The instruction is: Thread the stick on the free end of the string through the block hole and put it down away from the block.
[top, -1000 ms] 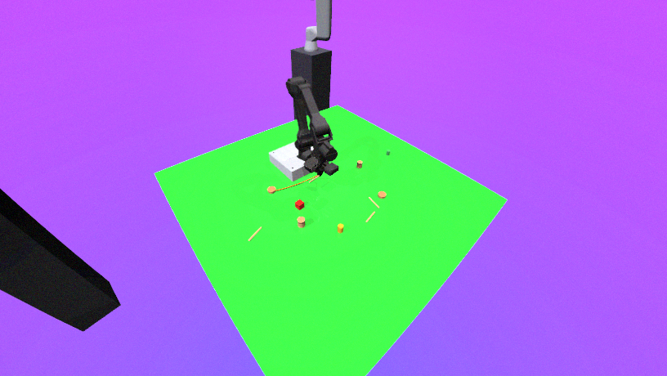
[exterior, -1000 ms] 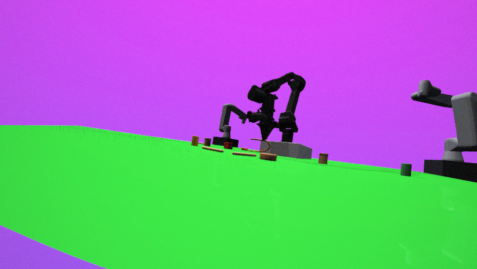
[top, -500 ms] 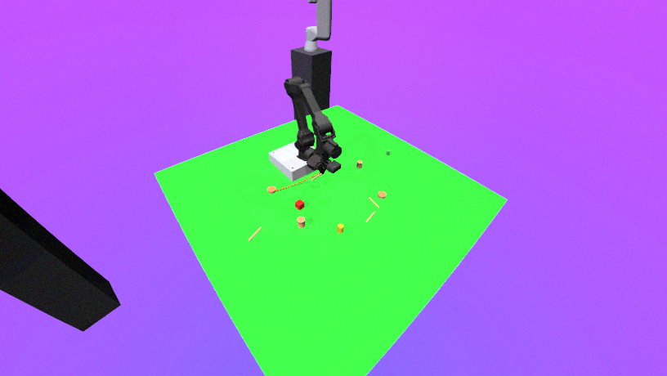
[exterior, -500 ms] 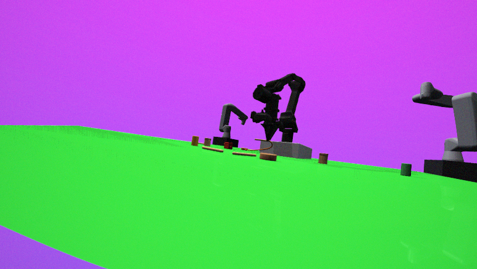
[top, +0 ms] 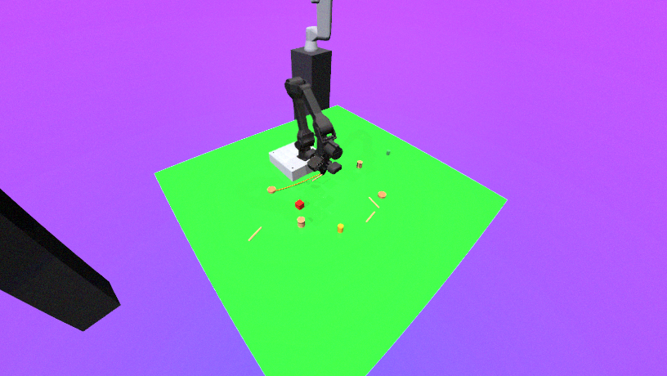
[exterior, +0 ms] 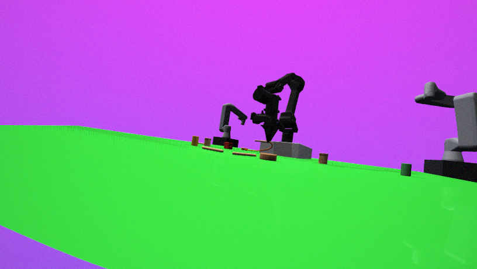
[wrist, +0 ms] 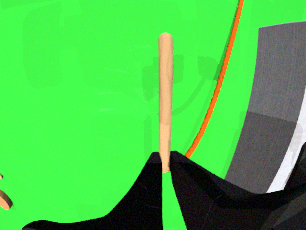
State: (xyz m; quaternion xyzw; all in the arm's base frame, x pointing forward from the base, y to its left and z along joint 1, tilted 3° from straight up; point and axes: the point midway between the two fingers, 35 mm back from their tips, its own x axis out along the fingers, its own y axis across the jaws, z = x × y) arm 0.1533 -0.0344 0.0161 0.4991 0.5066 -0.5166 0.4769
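Right now the red block is 19 cm to the right of my gripper tip, 4 cm below it and 3 cm ahead of it. Also, from my gripper tip: round wooden button (21 cm to the right, 14 cm behind, 5 cm below); thin wooden stick (1 cm to the right); tan cylinder (26 cm to the right, 11 cm ahead, 4 cm below).
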